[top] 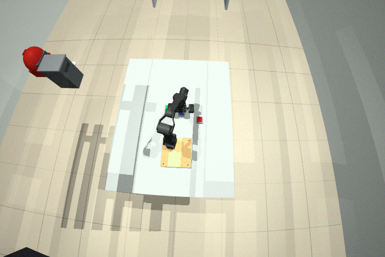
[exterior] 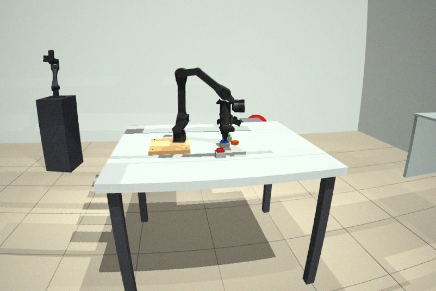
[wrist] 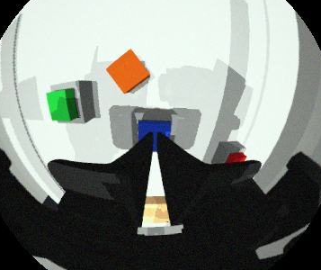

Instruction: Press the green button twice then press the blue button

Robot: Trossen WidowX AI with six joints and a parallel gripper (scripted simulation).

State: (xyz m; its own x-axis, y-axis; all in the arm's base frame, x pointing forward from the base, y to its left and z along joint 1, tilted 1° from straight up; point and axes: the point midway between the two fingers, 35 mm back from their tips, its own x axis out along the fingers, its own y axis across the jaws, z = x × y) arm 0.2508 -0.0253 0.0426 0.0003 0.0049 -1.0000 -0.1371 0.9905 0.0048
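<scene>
The blue button lies right at my gripper tip. From my gripper tip the other things lie so: red button 15 cm to the right, 3 cm behind; orange block 6 cm ahead, 4 cm to the left, 2 cm below; green button 11 cm to the left, 2 cm ahead.
</scene>
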